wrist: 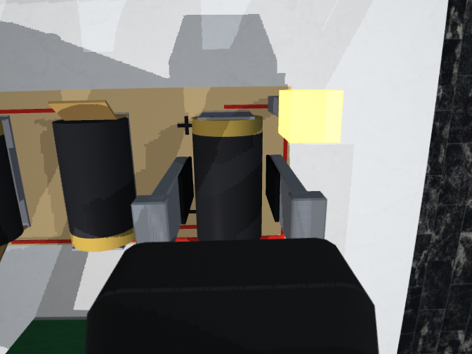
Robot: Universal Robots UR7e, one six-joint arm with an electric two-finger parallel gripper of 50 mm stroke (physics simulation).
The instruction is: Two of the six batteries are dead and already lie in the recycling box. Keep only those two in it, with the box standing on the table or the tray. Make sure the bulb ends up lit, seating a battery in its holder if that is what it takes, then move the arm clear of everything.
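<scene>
A black battery with a gold band at its far end lies in the rightmost place of the tan holder board, next to a plus mark. My gripper is open, with one finger on each side of this battery and a gap at both sides. The bulb at the board's right end is bright yellow and looks lit. A second battery lies to the left with its gold band at the near end. Part of a third battery shows at the left edge. The recycling box cannot be made out in this view.
Red wire lines run along the board's edges. A dark green surface shows at the bottom left. The white table ends at the right, beside a dark tiled floor. The black gripper body hides the bottom middle.
</scene>
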